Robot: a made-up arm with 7 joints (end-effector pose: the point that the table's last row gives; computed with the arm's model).
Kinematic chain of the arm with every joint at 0, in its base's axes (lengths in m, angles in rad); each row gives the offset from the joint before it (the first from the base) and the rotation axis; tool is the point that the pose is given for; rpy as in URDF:
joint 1: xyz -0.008 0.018 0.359 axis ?
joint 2: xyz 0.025 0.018 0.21 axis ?
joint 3: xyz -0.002 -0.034 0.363 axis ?
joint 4: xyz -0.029 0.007 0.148 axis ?
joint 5: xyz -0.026 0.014 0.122 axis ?
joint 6: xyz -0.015 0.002 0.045 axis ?
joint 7: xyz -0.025 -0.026 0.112 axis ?
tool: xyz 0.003 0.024 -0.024 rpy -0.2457 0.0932 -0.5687
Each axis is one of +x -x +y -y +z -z.
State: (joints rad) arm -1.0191 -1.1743 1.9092 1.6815 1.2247 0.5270 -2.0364
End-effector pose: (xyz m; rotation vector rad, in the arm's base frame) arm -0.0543 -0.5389 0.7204 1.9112 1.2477 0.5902
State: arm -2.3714 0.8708 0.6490 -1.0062 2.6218 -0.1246 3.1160
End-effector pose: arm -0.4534 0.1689 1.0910 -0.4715 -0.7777 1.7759
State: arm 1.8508 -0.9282 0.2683 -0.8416 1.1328 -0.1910 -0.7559
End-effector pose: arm 0.2871 0.5714 0.7679 1.0267 1.7550 2.1074
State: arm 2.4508 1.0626 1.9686 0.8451 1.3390 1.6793 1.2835
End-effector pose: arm -0.4652 -0.2822 0.9487 -0.9962 0.5838 -1.9533
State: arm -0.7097 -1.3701 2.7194 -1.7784 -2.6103 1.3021 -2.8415
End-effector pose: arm -0.2551 -0.1973 0.8975 0.8899 1.1110 1.7515
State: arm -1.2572 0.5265 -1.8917 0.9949 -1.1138 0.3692 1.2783
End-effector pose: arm -0.0612 0.3278 1.1711 -1.4398 -0.6105 2.5542
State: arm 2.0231 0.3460 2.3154 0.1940 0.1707 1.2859 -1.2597
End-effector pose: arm -0.1565 -0.1816 1.2745 -1.1740 0.9618 2.0864
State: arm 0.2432 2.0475 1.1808 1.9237 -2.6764 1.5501 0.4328
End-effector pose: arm 0.3869 -0.2379 0.2219 1.5173 1.9874 0.4408
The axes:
joint 1: -z
joint 2: +y
joint 3: -z
joint 4: +y
joint 5: -z
joint 6: +y
joint 7: -z

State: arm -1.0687 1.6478 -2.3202 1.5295 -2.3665 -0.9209 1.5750
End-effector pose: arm 0.1108 0.5217 0.6516 0.9930 -0.9118 -1.1655
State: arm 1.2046 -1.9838 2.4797 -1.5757 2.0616 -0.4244 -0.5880
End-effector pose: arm -0.1435 0.5638 0.6010 -0.9039 0.1357 -0.1161
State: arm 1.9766 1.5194 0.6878 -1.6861 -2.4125 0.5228 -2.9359
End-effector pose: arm -0.0127 -0.5249 0.7821 1.3927 0.1020 2.5135
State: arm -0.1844 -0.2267 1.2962 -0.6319 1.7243 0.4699 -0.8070
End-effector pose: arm -0.2009 0.1790 1.2512 0.9843 -0.4951 -2.1931
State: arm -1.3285 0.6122 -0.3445 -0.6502 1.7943 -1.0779 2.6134
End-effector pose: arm 0.0015 0.2323 1.2167 -1.4419 -0.2461 2.6687
